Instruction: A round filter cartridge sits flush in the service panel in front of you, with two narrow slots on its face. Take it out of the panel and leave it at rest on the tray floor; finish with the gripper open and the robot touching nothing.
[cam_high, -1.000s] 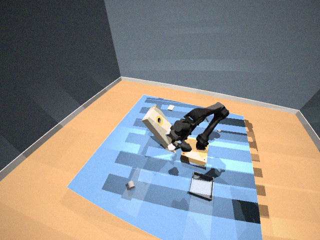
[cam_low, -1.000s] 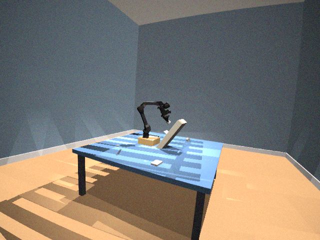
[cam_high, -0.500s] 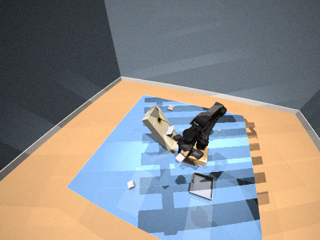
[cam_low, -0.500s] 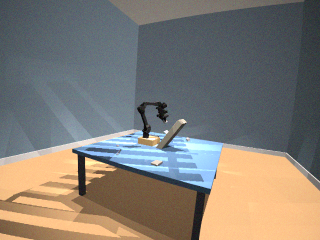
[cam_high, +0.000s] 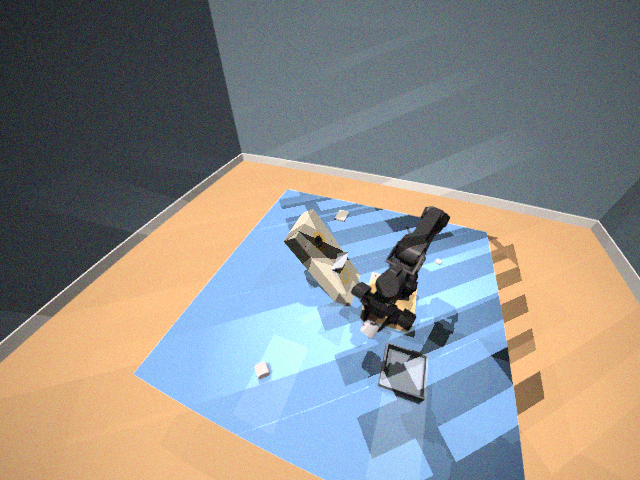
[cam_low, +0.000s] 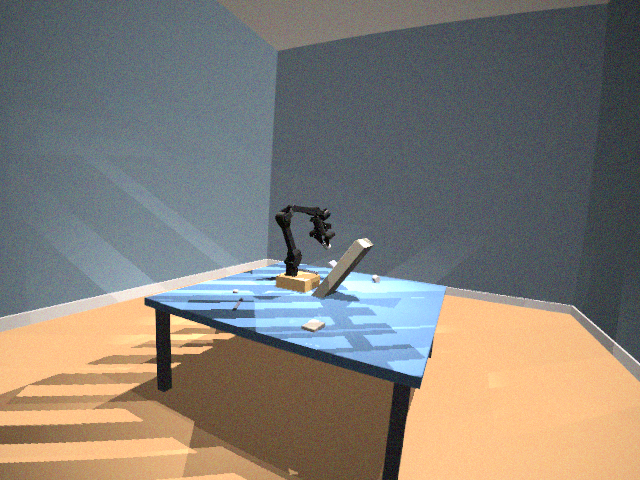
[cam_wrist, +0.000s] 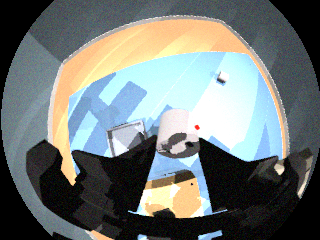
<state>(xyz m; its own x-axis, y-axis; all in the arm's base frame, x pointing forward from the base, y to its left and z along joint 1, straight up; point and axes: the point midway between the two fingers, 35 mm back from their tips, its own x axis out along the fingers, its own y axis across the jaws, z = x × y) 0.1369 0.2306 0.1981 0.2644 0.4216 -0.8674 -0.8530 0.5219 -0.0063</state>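
Right now my gripper tip is 15 cm past the grey tray, 4 cm to the right of it and 23 cm above it. Round my gripper tip: white round filter cartridge: right at my gripper tip; then beige service panel: 17 cm ahead, 31 cm to the right, 7 cm below.
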